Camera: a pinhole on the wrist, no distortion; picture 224 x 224 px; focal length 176.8 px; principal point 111.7 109.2 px. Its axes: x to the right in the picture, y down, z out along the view. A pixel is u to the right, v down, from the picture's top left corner.
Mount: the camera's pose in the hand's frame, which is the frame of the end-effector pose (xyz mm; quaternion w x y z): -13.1 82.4 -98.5 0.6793 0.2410 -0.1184 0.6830
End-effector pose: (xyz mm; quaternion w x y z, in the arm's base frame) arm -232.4 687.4 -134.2 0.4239 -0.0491 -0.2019 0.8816
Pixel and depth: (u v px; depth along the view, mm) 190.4 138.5 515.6
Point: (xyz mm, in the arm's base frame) -371.2 524.2 284.2
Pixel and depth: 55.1 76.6 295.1
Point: -209.9 801.9 19.6
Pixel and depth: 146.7 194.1 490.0
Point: -175.2 484.9 258.1
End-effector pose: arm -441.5 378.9 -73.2 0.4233 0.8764 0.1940 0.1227
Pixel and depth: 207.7 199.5 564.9
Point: -376.6 -143.8 -392.8
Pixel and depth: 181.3 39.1 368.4
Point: -155.5 263.7 -196.2
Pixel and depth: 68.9 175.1 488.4
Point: -496.9 277.4 -469.3
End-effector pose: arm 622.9 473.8 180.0 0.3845 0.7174 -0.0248 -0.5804
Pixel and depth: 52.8 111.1 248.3
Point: 521.7 502.3 94.6
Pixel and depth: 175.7 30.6 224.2
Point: 584.3 318.1 102.0
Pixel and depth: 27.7 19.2 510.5
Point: 426.1 484.8 -297.6
